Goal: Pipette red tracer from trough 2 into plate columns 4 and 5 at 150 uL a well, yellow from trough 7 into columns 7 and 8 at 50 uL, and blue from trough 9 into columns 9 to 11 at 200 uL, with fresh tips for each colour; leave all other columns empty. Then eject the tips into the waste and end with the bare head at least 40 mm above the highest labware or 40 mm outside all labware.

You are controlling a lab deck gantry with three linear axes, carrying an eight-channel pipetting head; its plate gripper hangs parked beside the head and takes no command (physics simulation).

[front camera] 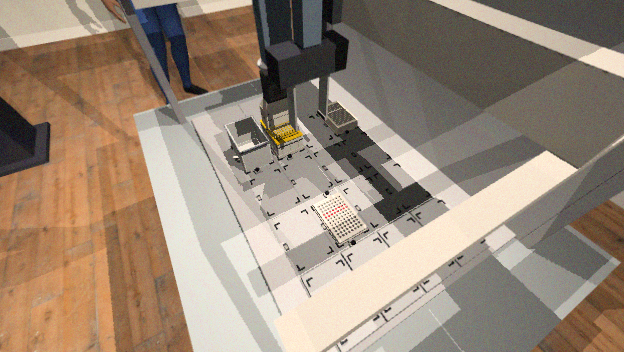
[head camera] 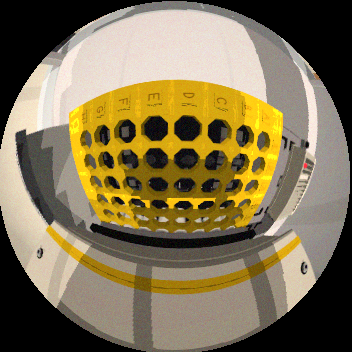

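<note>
The pipetting head (front camera: pixel 275 107) (head camera: pixel 175 317) is low over the yellow tip rack (front camera: pixel 296 136) (head camera: pixel 172 92). Holes in the rack's visible rows look dark and empty; whether tips are on the head is hidden. The plate gripper (front camera: pixel 308 120) hangs beside the head, its two fingers apart with nothing between them. The white well plate (front camera: pixel 351 226) shows two adjacent red columns; its other wells show no colour. The trough reservoir (front camera: pixel 341 119) (head camera: pixel 287 192) stands right of the rack, with a red spot in the head view. The waste bin (front camera: pixel 257 160) (head camera: pixel 30 175) stands left of the rack.
The deck (front camera: pixel 295 220) carries black corner marks and round knobs. A pale front beam (front camera: pixel 425 250) crosses the near side. A dark grey wall (front camera: pixel 425 75) rises along the right. A person in blue trousers (front camera: pixel 172 50) stands beyond the far left corner.
</note>
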